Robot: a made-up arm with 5 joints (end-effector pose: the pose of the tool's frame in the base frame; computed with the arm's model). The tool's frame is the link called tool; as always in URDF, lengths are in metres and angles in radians.
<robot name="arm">
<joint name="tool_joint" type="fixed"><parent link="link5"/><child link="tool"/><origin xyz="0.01 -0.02 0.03" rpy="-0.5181 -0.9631 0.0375"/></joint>
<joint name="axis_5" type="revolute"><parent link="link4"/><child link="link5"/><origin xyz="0.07 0.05 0"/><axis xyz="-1 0 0"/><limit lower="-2.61" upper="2.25" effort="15" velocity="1.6"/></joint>
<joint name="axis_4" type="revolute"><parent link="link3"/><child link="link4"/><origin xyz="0.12 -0.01 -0.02"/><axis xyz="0 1 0"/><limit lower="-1.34" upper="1.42" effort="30" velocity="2.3"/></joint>
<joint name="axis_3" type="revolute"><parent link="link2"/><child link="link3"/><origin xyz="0.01 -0.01 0.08"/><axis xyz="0 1 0"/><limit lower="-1.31" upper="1.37" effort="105" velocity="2.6"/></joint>
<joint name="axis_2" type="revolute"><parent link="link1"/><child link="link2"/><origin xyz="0.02 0.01 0.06"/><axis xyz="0 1 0"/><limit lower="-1.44" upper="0.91" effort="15" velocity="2.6"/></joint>
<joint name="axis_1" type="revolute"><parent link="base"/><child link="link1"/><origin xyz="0.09 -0.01 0.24"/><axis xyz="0 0 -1"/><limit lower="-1.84" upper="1.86" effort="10" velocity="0.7"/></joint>
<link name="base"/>
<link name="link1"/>
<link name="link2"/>
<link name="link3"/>
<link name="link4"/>
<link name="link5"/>
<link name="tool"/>
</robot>
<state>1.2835 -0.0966 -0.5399 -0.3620 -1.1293</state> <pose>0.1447 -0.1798 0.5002 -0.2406 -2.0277 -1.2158</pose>
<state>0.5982 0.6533 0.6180 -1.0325 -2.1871</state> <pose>0.2396 -0.0792 0.1853 1.4155 -0.5560 -1.6996</pose>
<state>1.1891 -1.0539 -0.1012 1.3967 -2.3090</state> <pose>0.1531 -0.0832 0.3968 1.4731 -1.0732 -2.1550</pose>
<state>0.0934 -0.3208 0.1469 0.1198 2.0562</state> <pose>0.3018 0.0464 0.3881 -2.3582 -0.7784 0.8092</pose>
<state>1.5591 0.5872 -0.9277 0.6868 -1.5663</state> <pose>0.1030 -0.2708 0.3364 0.5167 -0.9448 -2.4308</pose>
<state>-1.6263 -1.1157 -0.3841 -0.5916 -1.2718</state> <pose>0.0873 -0.0601 0.5369 2.9458 -0.7754 0.5783</pose>
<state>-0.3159 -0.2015 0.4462 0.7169 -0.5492</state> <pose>0.2622 0.0539 0.2750 -0.1784 0.0705 -0.1018</pose>
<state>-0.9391 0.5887 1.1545 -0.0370 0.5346</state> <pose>0.0931 0.0587 0.1621 -0.8501 0.2840 1.6017</pose>
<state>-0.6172 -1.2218 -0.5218 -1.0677 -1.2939</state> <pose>-0.0150 -0.0776 0.4948 -1.7708 1.8942 -0.5983</pose>
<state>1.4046 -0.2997 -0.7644 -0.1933 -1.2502</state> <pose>0.1142 -0.1229 0.5478 -0.3069 -2.2710 -1.0095</pose>
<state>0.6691 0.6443 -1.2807 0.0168 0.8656</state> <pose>0.3009 -0.1132 0.4879 -1.8216 -1.0363 -0.5996</pose>
